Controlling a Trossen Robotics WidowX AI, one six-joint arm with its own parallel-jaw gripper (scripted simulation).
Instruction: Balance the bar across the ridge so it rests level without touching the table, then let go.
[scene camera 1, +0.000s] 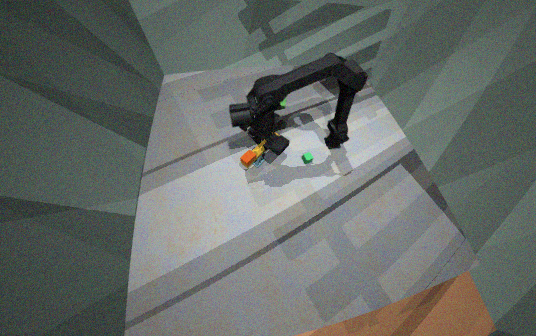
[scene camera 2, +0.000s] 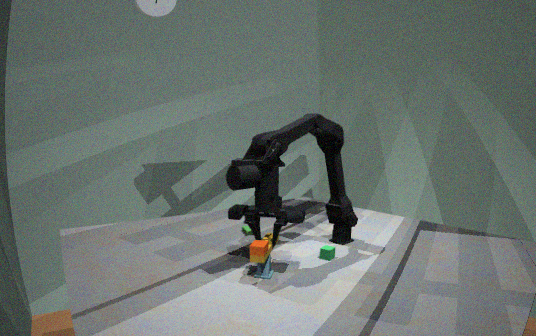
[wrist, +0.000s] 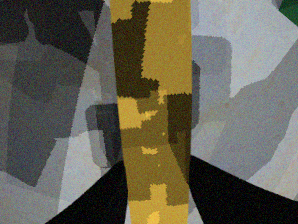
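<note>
Gripper (scene camera 2: 266, 245). Gripper again (scene camera 1: 262, 147). Wrist view: gripper (wrist: 156, 165), bar (wrist: 152, 61).
</note>
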